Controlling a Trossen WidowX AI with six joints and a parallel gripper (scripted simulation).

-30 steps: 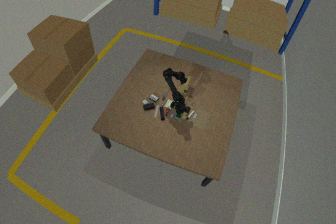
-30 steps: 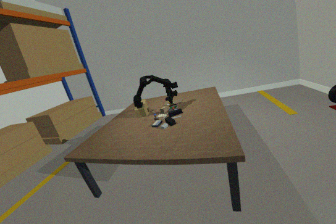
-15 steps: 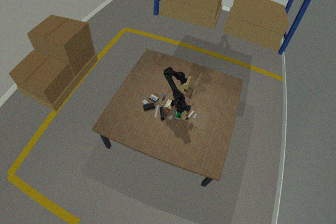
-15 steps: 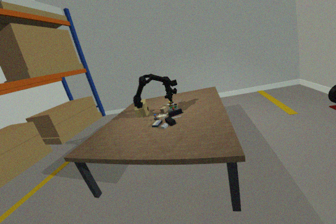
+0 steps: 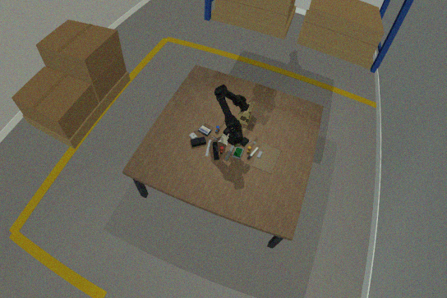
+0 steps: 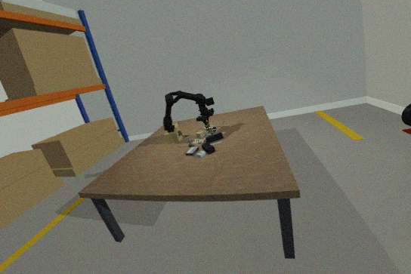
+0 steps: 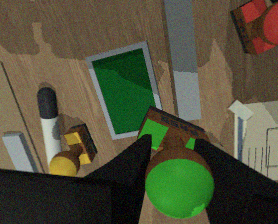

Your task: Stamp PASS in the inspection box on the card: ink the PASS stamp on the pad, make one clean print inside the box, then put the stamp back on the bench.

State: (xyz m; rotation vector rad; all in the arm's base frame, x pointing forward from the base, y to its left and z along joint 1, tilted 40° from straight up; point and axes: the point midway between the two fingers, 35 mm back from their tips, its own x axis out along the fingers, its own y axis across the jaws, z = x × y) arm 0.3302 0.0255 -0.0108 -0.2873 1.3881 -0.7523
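Now: gripper tip 80 mm past the white card, 100 mm to the left of it and 100 mm above it. From my gripper tip the other things lie so: green stamp (right at my gripper tip); grey bar (40 mm ahead, 20 mm to the right, 90 mm below); green ink pad (10 mm ahead, 40 mm to the left, 90 mm below).
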